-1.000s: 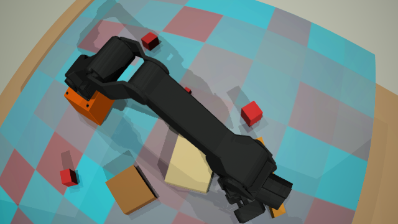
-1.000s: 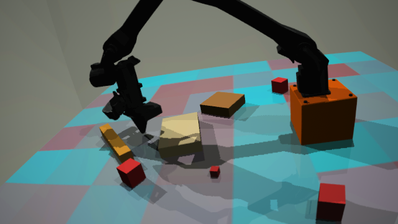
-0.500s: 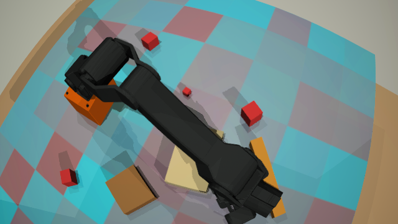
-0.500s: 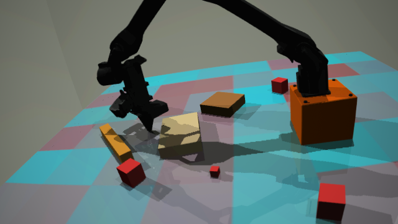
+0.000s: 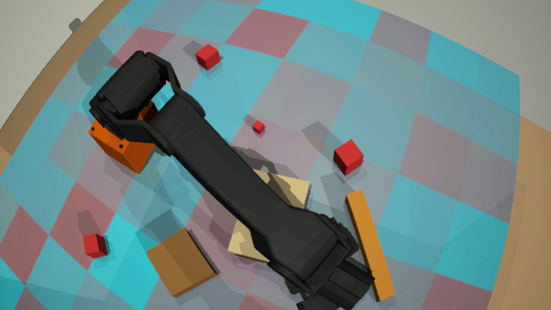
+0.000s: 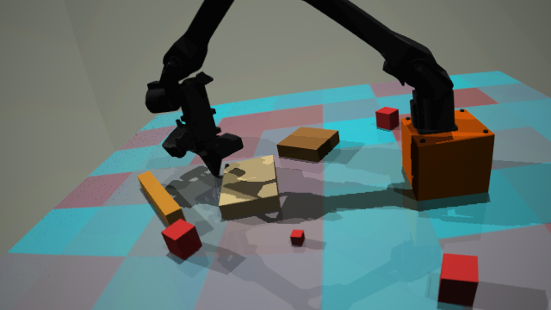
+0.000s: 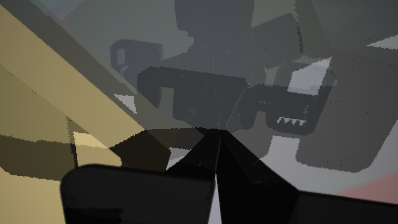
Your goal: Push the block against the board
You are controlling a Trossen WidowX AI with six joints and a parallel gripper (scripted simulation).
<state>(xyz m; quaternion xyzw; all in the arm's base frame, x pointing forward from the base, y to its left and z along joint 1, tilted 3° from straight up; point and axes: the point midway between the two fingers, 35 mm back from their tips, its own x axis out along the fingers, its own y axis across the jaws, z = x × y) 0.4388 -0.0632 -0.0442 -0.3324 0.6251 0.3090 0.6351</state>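
The brown square block is 19 cm behind my gripper tip, 10 cm to the right of it and 1 cm above it. From my gripper tip the other things lie so: board 10 cm behind, 7 cm to the left, 1 cm above; then long orange bar 10 cm to the left, 9 cm ahead, 1 cm above.
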